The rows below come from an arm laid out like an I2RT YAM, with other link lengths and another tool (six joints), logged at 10 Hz.
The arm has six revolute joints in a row. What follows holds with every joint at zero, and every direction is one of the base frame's.
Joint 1 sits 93.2 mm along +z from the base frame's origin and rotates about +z.
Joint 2 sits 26.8 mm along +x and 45.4 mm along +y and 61 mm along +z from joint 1 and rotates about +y.
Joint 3 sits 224.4 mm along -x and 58.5 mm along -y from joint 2 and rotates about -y.
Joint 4 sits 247.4 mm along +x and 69.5 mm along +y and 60.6 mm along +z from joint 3 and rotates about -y.
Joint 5 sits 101.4 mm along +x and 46.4 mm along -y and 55.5 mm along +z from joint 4 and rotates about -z.
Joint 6 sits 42 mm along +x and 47.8 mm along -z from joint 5 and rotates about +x.
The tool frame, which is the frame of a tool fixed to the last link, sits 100 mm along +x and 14 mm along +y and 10 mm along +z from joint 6; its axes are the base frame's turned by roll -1.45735, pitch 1.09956 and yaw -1.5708 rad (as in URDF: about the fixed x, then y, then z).
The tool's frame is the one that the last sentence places.
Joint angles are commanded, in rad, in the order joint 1, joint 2, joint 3, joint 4, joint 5, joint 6. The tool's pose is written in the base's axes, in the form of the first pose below.
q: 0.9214 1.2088 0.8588 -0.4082 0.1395 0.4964
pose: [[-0.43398 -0.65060 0.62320 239.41], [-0.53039 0.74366 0.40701 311.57], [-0.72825 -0.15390 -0.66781 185.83], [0 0 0 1]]
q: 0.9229 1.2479 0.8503 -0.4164 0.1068 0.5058
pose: [[-0.46439 -0.67206 0.57679 234.29], [-0.55661 0.72805 0.40016 313.23], [-0.68886 -0.13522 -0.71217 166.08], [0 0 0 1]]
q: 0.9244 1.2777 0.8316 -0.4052 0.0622 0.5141
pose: [[-0.48569 -0.69662 0.52804 227.77], [-0.57269 0.70996 0.40986 315.87], [-0.66040 -0.10333 -0.74377 149.10], [0 0 0 1]]
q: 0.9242 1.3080 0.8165 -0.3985 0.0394 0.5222
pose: [[-0.50742 -0.70639 0.49349 223.74], [-0.58773 0.70253 0.40129 315.57], [-0.63015 -0.08642 -0.77165 132.99], [0 0 0 1]]
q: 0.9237 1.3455 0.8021 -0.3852 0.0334 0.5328
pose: [[-0.53017 -0.70542 0.47042 221.99], [-0.59963 0.70420 0.38019 314.07], [-0.59946 -0.08051 -0.79634 115.88], [0 0 0 1]]
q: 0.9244 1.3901 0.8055 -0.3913 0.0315 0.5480
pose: [[-0.55774 -0.70082 0.44472 220.42], [-0.61193 0.70919 0.35014 312.48], [-0.56077 -0.07685 -0.82440 100.43], [0 0 0 1]]
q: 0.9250 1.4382 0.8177 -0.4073 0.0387 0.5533
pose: [[-0.57796 -0.69767 0.42334 219.59], [-0.63085 0.71105 0.31056 309.93], [-0.51768 -0.08757 -0.85108 85.74], [0 0 0 1]]
